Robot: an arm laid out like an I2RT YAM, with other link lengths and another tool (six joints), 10 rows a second.
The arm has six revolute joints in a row. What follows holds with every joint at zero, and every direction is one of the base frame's. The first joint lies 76.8 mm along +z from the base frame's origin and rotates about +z. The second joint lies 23.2 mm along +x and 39.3 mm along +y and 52.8 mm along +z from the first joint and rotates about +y. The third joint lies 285.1 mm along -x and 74.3 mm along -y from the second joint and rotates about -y. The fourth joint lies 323.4 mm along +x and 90.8 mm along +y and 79.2 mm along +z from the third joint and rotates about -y. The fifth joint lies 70.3 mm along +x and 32.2 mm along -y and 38.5 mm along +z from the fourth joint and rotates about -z. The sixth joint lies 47.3 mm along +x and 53.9 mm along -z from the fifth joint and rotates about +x. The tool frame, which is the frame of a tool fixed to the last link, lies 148 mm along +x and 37 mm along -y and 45 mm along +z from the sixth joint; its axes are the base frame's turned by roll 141.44, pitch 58.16 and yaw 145.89 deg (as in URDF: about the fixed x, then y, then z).
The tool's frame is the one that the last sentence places.
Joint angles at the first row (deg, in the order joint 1, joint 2, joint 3, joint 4, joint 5, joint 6):
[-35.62, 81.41, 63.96, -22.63, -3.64, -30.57]
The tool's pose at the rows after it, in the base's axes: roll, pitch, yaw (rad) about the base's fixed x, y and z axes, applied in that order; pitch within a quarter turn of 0, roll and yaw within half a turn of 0; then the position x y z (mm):
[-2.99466, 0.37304, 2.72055, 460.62, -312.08, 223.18]
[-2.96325, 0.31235, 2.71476, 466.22, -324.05, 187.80]
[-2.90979, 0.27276, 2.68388, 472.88, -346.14, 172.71]
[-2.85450, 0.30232, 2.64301, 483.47, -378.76, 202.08]
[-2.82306, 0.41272, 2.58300, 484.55, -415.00, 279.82]
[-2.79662, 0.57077, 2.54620, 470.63, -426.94, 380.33]
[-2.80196, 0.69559, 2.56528, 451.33, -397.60, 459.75]
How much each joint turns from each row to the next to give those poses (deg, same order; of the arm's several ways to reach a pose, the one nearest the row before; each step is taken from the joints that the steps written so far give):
[-0.52, 4.00, 0.09, 1.94, 2.30, -0.41]
[0.07, 4.85, 0.53, 1.27, 2.36, -1.03]
[-0.01, 5.20, 3.69, -0.15, 4.21, -0.39]
[-0.72, 3.82, 7.74, -1.75, 3.72, -0.11]
[-1.79, 0.99, 10.10, -2.78, 2.27, 0.87]
[-1.07, -2.76, 7.62, -1.38, 1.66, 0.68]
[0.77, -6.38, 1.95, -1.37, -0.87, 0.66]

